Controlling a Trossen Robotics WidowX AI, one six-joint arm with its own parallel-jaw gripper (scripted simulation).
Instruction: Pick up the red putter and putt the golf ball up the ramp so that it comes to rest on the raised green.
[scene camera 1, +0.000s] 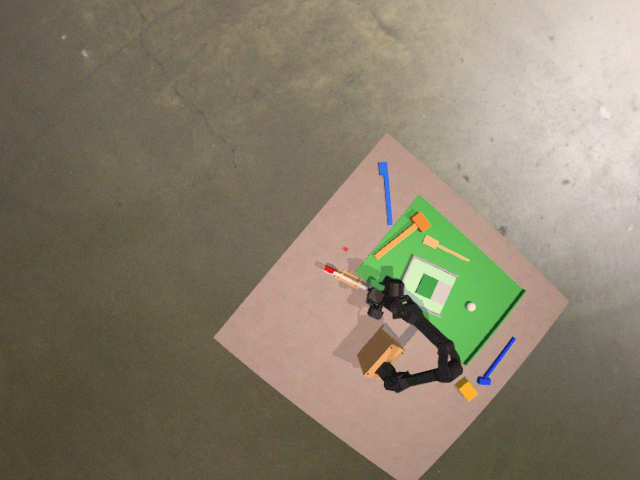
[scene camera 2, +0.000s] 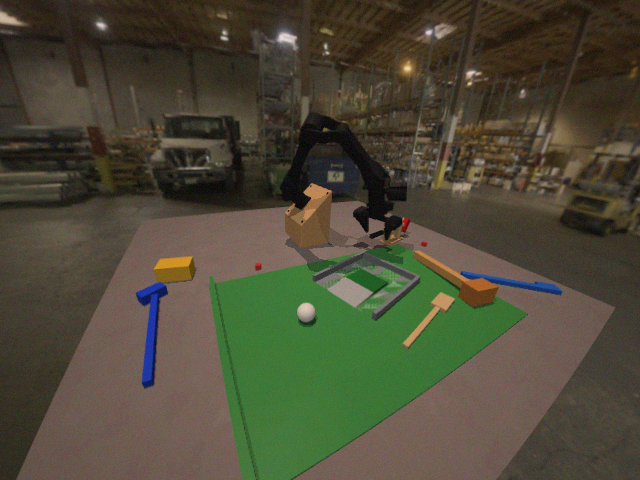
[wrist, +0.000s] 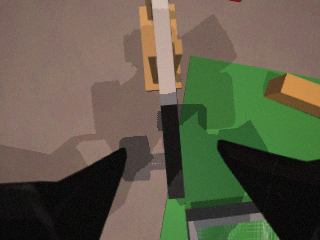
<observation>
My gripper is open, with nothing in its grasp. Also in view: a yellow block, an orange mallet and a green mat.
My gripper is seen too in the wrist view.
</observation>
